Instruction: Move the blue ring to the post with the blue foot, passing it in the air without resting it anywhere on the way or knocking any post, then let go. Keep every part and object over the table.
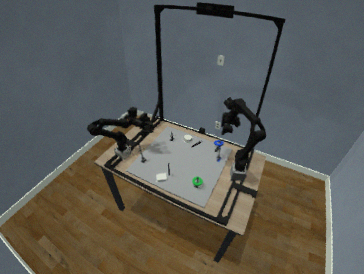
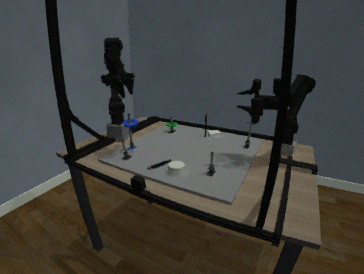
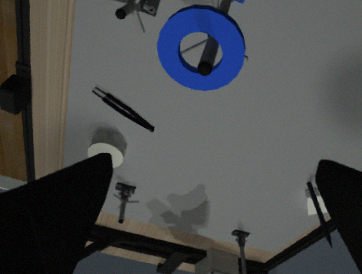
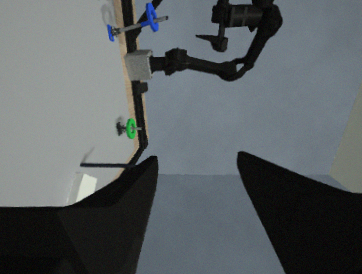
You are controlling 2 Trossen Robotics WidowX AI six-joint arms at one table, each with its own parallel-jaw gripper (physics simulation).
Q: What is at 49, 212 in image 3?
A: The left gripper.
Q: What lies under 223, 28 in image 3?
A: A blue ring.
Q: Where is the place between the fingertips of the right gripper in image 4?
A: At 197, 159
